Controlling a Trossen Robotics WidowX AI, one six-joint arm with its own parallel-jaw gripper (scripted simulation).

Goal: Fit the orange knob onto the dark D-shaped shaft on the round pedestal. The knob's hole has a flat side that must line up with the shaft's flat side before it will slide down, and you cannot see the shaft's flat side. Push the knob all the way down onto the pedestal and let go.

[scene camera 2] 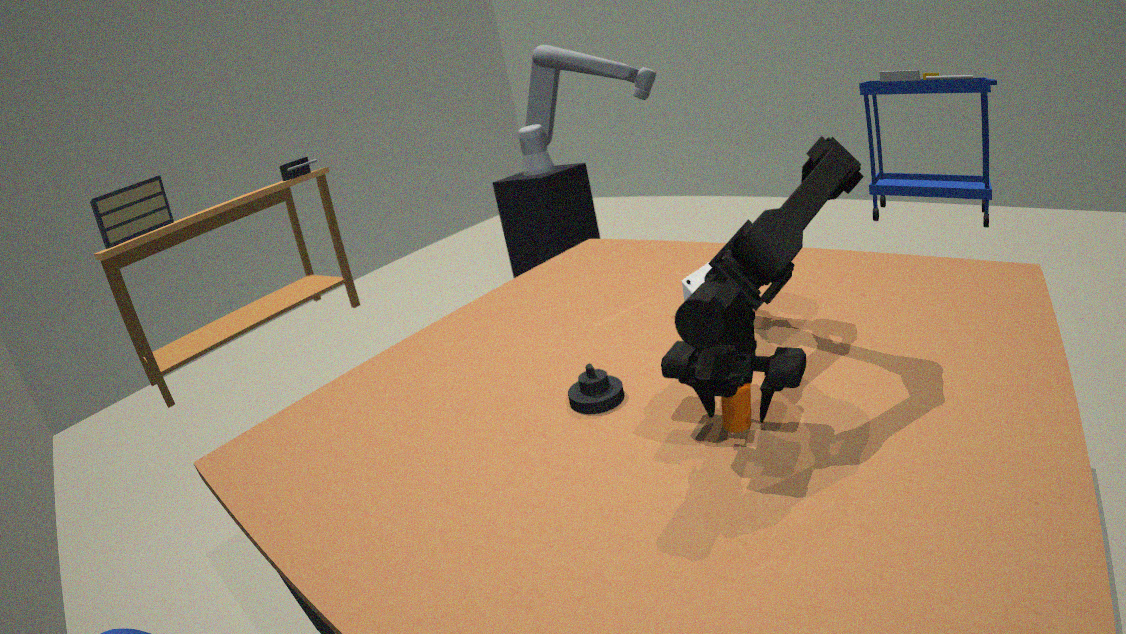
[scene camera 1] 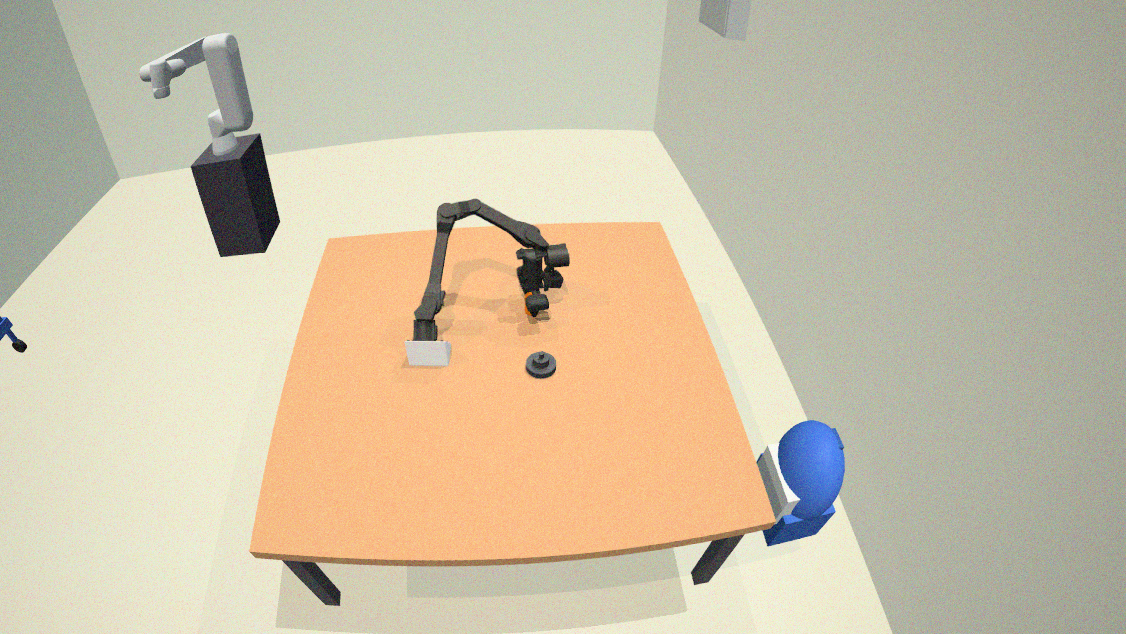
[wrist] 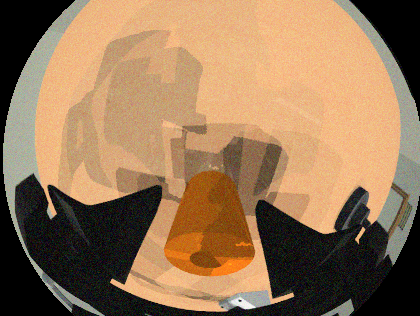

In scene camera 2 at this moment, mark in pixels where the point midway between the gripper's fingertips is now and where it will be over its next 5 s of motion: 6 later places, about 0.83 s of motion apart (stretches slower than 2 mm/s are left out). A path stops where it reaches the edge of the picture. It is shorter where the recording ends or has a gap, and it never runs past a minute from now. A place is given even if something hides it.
The gripper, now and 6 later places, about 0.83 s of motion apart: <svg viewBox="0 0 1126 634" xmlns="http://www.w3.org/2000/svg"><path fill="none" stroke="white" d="M737 418L728 381L705 327L648 336L604 343L587 355L589 359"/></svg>
